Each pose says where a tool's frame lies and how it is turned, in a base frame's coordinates. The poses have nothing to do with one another.
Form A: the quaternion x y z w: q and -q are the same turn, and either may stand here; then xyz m.
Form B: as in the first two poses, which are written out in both.
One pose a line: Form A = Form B
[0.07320, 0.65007, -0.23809, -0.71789, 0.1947, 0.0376, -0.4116] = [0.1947, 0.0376, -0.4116, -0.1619, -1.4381, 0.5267]
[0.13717, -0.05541, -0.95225, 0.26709, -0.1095, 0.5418, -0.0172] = [-0.1095, 0.5418, -0.0172, 0.3702, -0.1495, -2.5700]
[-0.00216, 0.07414, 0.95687, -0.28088, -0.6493, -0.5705, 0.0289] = [-0.6493, -0.5705, 0.0289, 0.0058, -0.1987, -2.5645]
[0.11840, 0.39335, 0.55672, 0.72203, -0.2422, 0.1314, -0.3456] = [-0.2422, 0.1314, -0.3456, 0.2615, 0.8688, 1.2296]
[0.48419, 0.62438, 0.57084, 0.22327, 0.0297, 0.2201, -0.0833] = [0.0297, 0.2201, -0.0833, 1.3368, 1.7239, 1.5761]
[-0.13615, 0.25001, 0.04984, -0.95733, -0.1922, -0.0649, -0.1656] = [-0.1922, -0.0649, -0.1656, 0.2762, -0.5073, -0.1011]
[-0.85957, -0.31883, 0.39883, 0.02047, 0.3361, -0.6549, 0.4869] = [0.3361, -0.6549, 0.4869, -2.6658, -0.9888, 1.2369]
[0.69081, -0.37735, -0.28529, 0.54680, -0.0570, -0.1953, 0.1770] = [-0.0570, -0.1953, 0.1770, 1.6374, -0.8944, -0.6762]
